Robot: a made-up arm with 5 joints.
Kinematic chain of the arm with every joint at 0, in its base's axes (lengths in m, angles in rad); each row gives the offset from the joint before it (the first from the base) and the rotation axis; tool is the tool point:
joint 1: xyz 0 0 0.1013 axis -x
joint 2: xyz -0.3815 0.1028 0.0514 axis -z
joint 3: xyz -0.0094 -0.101 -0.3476 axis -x
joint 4: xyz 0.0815 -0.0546 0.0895 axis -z
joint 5: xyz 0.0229 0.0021 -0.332 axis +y
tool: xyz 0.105 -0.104 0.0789
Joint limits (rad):
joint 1: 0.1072..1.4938
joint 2: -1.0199..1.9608
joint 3: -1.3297..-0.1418
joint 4: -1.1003..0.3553
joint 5: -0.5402..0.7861
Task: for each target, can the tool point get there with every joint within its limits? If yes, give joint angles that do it. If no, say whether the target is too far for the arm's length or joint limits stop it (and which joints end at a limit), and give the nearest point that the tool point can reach.
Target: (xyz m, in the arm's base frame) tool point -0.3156 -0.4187 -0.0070
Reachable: yes | joints 1.0245 1.3848 -1.0775 -0.7269 0.0101
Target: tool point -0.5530 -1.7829 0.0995
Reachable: no: too far | nearest point -0.4709 -0.6339 0.1007 | short by 1.152 m
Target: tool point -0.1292 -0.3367 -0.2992
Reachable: yes | joints 1.0267 -0.0310 -1.0190 -0.4108 0.6224
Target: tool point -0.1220 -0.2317 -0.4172
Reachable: yes | joints 0.4034 -0.2890 -0.3485 0.0813 0.5323
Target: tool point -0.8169 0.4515 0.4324
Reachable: no: joint limits stop it (at a limit: joint 1, joint 2, joint 3, joint 4, joint 5) | nearest point -0.3971 0.3481 -0.2621 | short by 0.818 m
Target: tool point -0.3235 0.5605 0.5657
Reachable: no: joint limits stop it (at a limit: joint 1, joint 3, joint 4) | nearest point -0.3443 0.3264 -0.2505 | short by 0.849 m
